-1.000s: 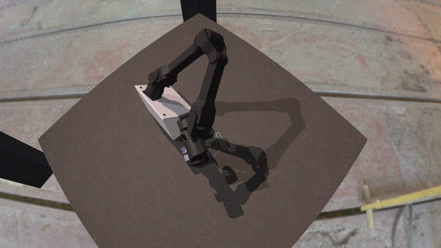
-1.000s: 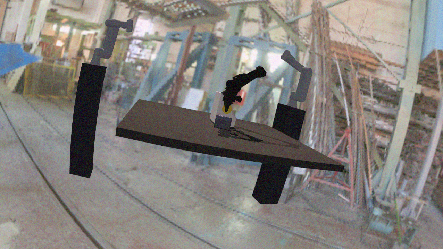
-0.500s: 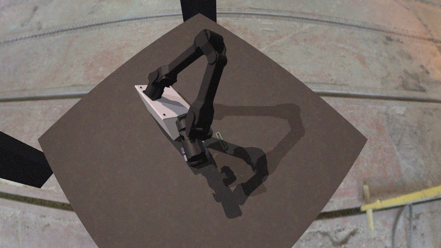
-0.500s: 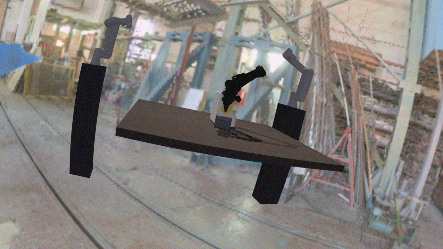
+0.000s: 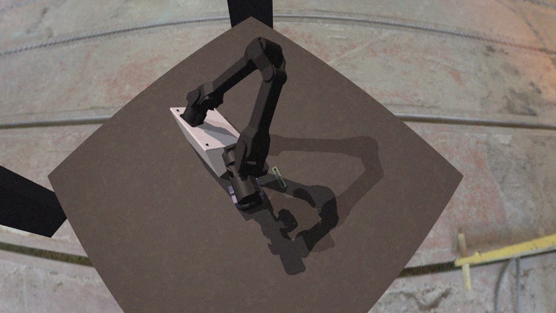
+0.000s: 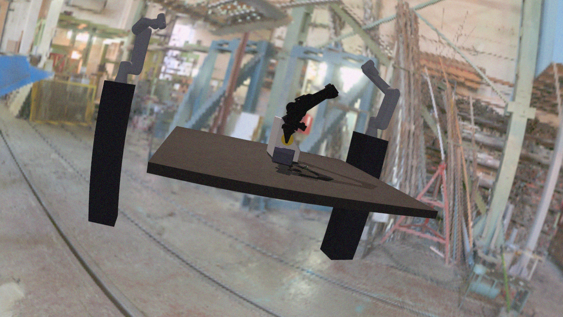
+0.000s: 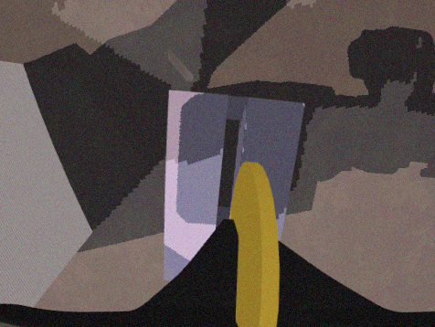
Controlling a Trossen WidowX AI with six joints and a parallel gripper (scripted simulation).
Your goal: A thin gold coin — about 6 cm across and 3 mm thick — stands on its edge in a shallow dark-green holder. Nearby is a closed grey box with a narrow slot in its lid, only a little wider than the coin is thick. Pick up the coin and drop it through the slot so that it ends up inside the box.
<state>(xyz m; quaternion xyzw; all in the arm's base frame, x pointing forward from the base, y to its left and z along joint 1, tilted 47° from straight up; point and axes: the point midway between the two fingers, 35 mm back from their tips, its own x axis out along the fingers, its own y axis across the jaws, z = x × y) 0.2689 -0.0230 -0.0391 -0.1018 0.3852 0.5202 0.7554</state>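
Right now the gold coin is 20 mm above my gripper tip.
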